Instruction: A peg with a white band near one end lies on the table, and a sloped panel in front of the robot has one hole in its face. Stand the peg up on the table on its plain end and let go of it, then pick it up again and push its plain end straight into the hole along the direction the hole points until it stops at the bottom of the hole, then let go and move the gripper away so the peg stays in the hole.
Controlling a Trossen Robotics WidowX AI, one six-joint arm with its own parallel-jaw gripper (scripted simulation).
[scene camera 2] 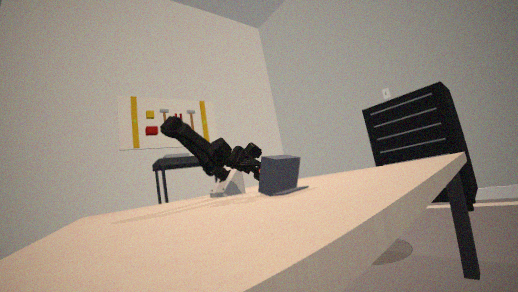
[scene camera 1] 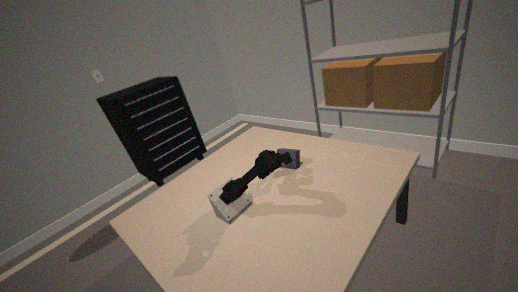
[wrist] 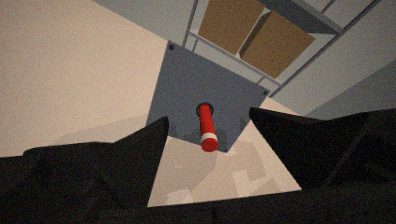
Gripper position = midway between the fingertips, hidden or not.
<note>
My gripper point(scene camera 2: 268, 169) is open, holding nothing. Further things: a grey sloped panel point(wrist: 186, 79).
My gripper shows as well in the wrist view point(wrist: 208, 115).
</note>
